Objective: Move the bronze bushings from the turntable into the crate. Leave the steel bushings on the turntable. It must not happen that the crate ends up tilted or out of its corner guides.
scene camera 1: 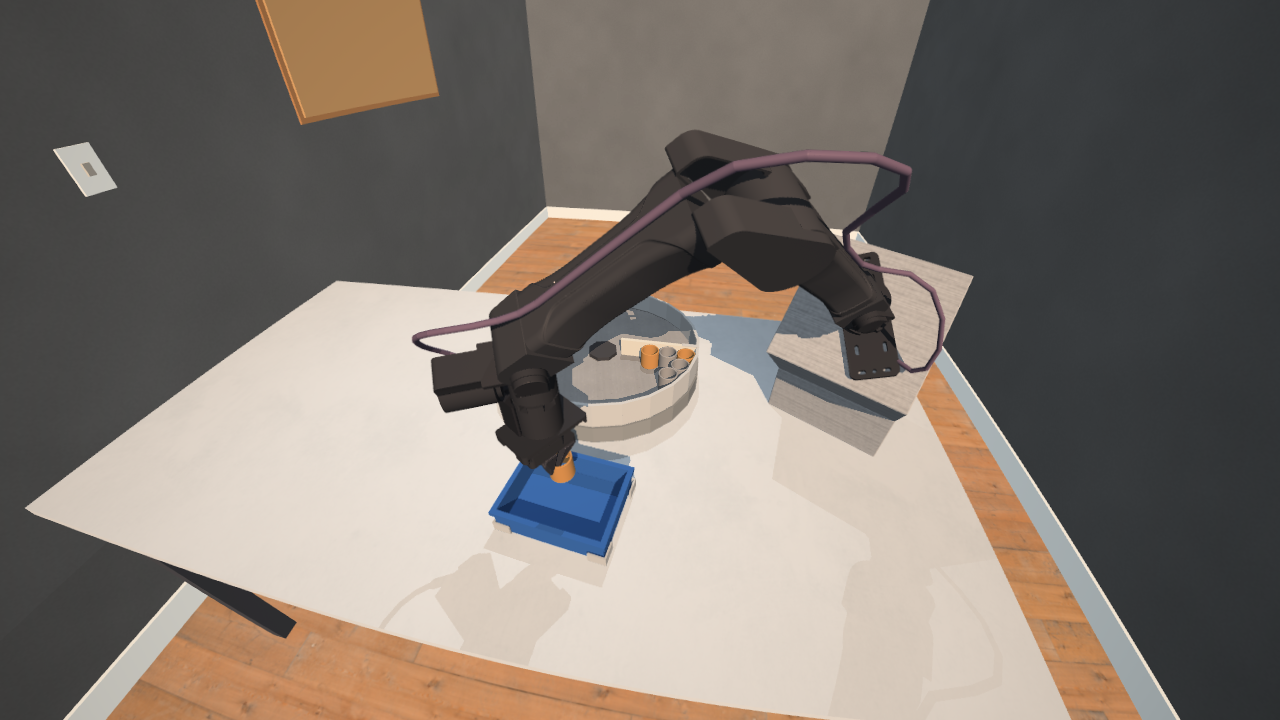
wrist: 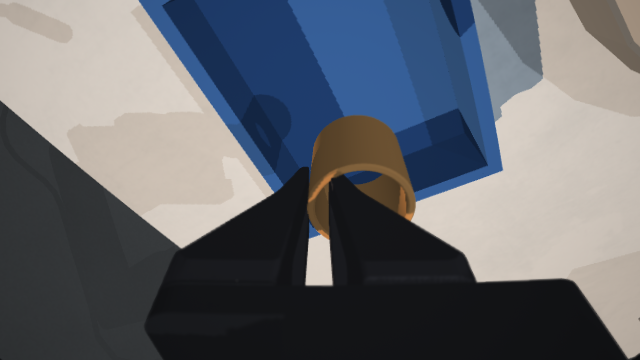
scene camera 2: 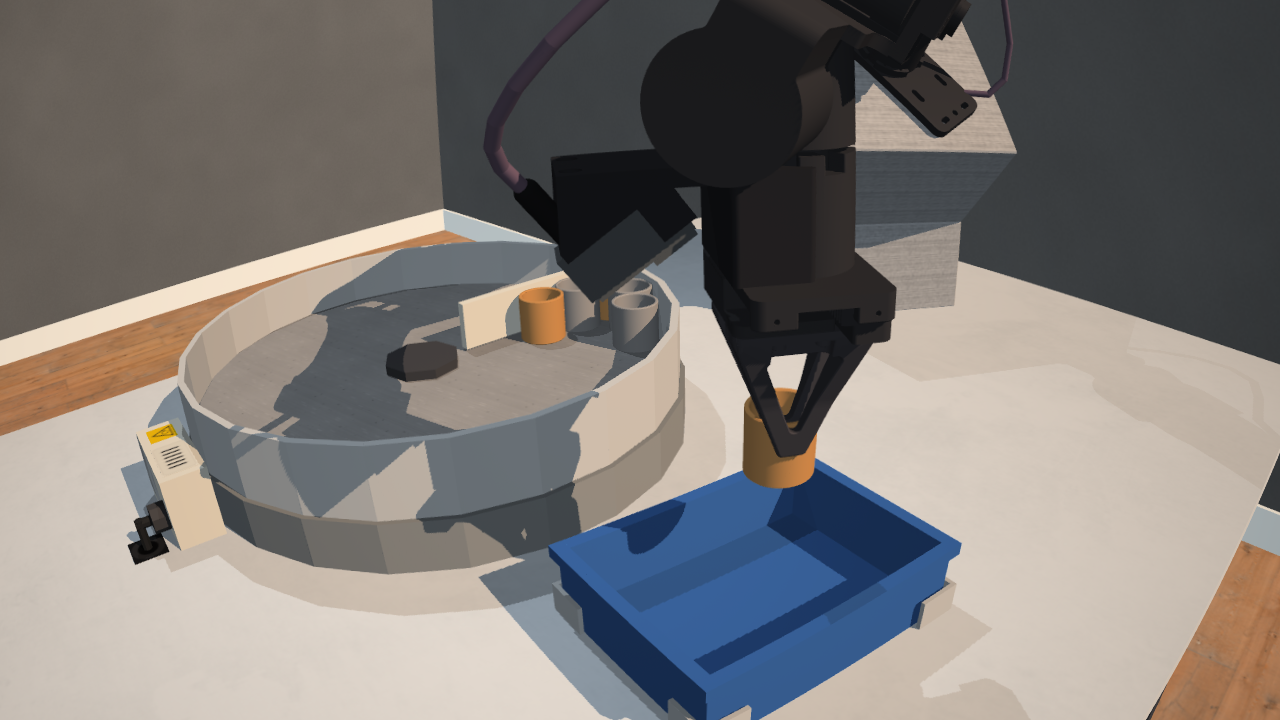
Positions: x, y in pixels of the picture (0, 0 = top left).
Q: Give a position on a blue crate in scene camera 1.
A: At 576, 515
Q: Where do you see a turntable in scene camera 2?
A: At 328, 375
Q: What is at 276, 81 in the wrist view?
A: A blue crate.
